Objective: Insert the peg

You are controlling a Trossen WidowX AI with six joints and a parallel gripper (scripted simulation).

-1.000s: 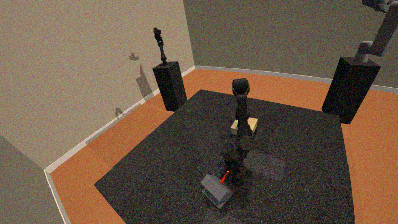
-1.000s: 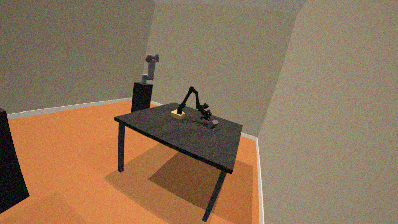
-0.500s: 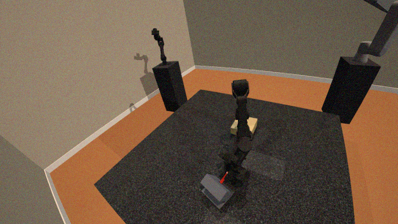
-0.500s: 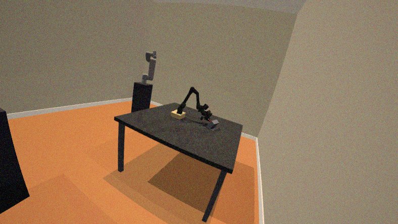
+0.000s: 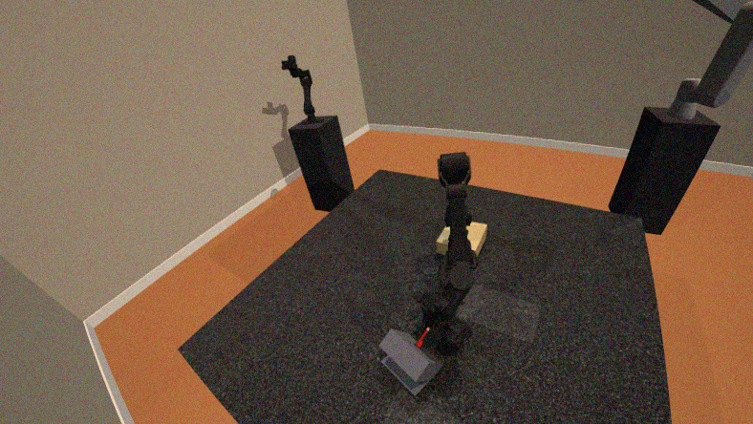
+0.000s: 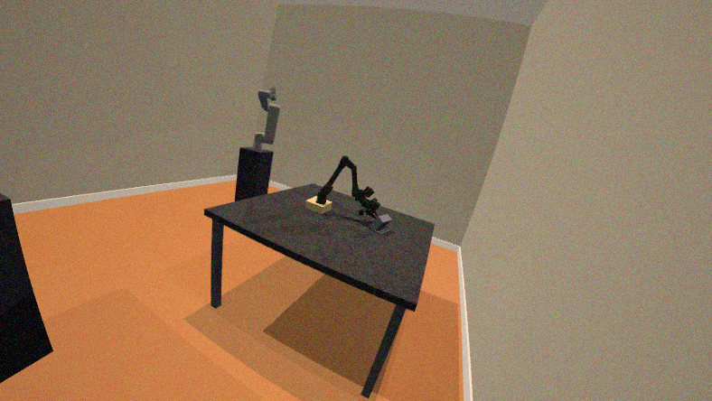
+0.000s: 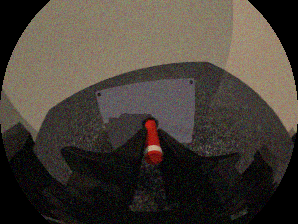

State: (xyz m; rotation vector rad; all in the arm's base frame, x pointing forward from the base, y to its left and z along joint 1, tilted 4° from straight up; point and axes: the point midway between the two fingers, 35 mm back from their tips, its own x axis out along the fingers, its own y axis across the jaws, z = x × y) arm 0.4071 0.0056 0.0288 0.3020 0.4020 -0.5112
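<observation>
My gripper tip is 40 mm short of the grey sloped panel, 20 mm to the left of it and 20 mm above it. The rest, counted from my gripper tip: red peg: 10 mm behind, 10 mm to the left, 10 mm above.
</observation>
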